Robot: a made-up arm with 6 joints.
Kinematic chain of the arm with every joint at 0, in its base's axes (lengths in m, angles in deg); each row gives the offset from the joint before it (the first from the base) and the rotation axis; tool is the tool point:
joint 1: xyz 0 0 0.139 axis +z
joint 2: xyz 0 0.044 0 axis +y
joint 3: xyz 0 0 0.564 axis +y
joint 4: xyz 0 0 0.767 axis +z
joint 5: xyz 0 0 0 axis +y
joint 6: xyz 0 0 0.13 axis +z
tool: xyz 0 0 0
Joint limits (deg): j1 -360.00..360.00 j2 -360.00..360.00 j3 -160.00..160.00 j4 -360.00..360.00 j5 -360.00..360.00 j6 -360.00..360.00
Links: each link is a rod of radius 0.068 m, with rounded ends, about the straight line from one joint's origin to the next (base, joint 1, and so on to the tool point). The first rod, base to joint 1, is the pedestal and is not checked.
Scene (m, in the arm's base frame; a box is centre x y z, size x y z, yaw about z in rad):
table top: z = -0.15
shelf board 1: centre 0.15 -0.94 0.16 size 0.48 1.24 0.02 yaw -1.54
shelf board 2: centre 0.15 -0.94 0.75 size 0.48 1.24 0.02 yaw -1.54
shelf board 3: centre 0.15 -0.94 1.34 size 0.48 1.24 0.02 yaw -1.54
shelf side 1: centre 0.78 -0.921 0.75 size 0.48 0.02 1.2 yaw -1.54
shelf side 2: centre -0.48 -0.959 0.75 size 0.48 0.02 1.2 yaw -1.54
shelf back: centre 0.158 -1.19 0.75 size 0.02 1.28 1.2 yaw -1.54
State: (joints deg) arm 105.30 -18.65 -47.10 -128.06 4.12 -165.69
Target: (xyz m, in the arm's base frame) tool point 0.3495 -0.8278 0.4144
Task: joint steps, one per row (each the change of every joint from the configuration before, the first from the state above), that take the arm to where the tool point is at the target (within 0.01 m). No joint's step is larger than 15 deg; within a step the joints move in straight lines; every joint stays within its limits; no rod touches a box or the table.
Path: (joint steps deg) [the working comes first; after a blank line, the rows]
Joints at the target: 114.20 -5.27 -102.19 -129.21 13.48 -165.69
Straight joint move there: touches shelf board 2.

1: 2.90 12.42 -11.19 -0.17 3.08 0.00
2: 2.91 12.41 -11.20 -0.18 3.08 0.00
3: 2.90 12.42 -11.19 -0.17 3.08 0.00
4: 2.91 12.41 -11.20 -0.18 3.08 0.00
5: 2.60 -1.38 -12.59 -0.30 2.21 0.00
6: 2.61 -1.37 -12.59 -0.30 2.22 0.00
7: 2.60 -1.38 -12.59 -0.30 2.21 0.00
8: -3.51 -10.72 9.16 0.15 -3.20 0.00
9: -3.51 -10.71 9.15 0.15 -3.20 0.00
10: -3.51 -10.72 9.15 0.15 -3.20 0.00

